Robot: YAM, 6 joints.
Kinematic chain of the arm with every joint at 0, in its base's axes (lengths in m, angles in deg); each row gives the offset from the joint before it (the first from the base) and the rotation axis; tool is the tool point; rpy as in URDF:
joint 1: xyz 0 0 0.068 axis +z
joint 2: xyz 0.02 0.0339 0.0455 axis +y
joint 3: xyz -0.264 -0.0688 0 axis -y
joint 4: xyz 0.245 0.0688 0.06 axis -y
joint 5: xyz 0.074 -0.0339 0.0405 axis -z
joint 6: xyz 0.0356 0 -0.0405 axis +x
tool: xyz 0 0 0 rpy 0 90 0
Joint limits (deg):
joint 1: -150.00..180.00
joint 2: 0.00..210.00
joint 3: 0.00..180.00
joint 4: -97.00..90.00
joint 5: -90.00..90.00
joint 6: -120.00..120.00
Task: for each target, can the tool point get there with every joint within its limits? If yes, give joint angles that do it. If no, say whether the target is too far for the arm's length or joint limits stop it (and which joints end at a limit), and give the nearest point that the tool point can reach.
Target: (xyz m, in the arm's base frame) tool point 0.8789 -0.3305 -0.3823
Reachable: no: too far | nearest point 0.5343 -0.2009 -0.1837 | short by 0.418 m
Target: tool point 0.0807 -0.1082 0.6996
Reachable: yes | joints -56.04 87.76 153.65 -22.99 -10.58 82.67
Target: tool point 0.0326 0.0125 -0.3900
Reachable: no: joint limits stop it (at a limit: joint 2) | nearest point 0.0637 0.0244 -0.3321 | short by 0.067 m
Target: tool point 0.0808 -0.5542 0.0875
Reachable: yes | joints -85.18 165.16 147.92 -50.49 -72.60 -99.23
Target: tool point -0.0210 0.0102 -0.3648
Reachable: no: joint limits stop it (at a limit: joint 2) | nearest point -0.0462 0.0224 -0.3218 | short by 0.051 m
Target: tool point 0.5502 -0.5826 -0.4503
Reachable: no: too far | nearest point 0.3665 -0.3881 -0.2413 | short by 0.340 m
